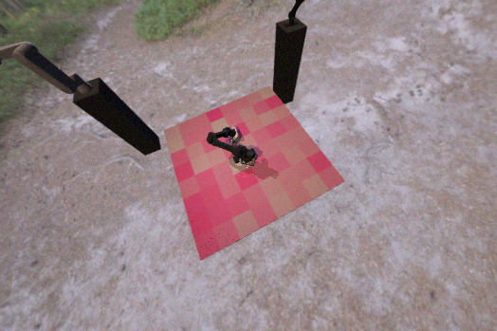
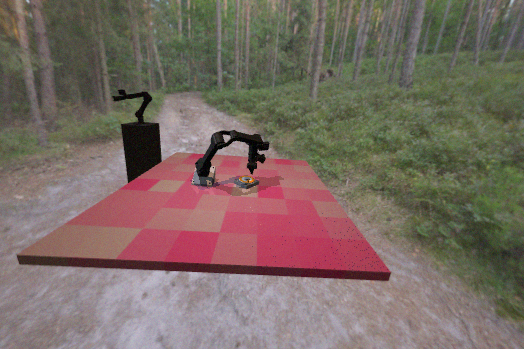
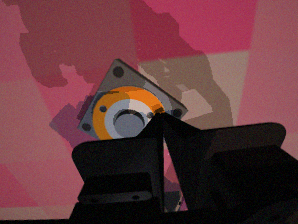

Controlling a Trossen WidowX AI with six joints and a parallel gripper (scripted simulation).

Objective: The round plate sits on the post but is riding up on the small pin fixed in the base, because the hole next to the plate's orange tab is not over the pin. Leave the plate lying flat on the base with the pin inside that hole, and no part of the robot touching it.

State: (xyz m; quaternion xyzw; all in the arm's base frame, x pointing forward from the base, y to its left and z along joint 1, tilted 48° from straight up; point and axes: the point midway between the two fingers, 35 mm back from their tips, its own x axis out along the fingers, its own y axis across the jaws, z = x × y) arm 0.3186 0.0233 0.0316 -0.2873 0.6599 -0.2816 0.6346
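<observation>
Right now my gripper tip is 5 cm above the round plate, 3 cm past it and 2 cm to the right of it.
</observation>
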